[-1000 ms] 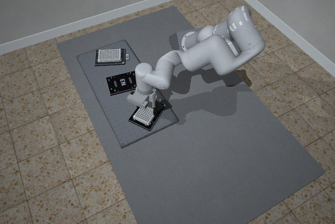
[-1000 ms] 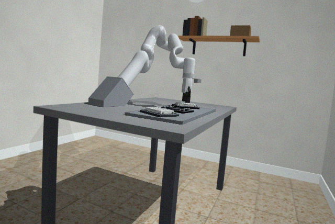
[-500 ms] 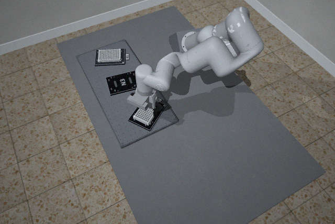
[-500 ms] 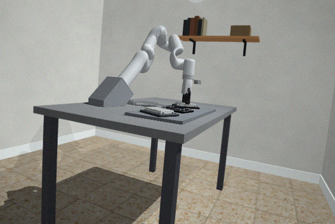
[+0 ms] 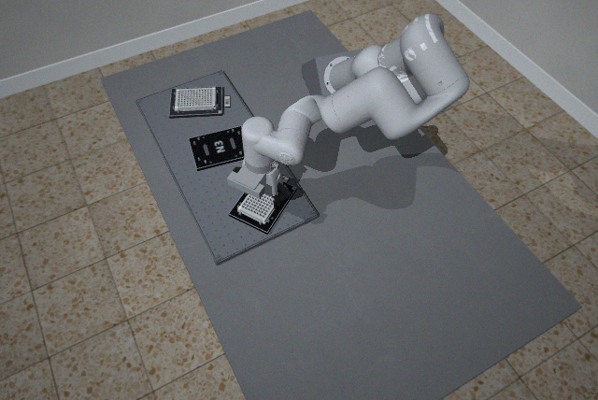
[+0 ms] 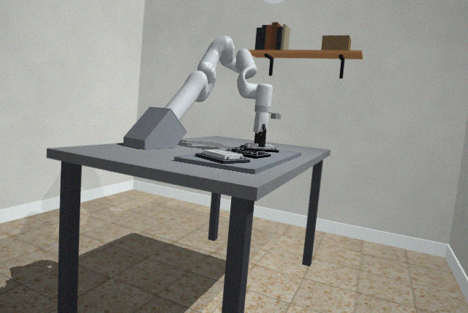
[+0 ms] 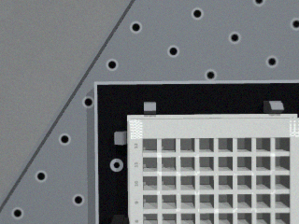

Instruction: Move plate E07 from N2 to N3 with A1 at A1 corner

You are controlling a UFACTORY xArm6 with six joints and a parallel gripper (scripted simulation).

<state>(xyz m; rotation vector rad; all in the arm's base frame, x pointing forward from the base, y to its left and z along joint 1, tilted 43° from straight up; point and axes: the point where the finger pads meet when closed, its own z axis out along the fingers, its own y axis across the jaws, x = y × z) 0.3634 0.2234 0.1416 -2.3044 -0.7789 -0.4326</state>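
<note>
Right now my hand is 2 cm above the nest N2. Round my hand: black nest (5 cm ahead, 23 cm to the right, 2 cm below).
</note>
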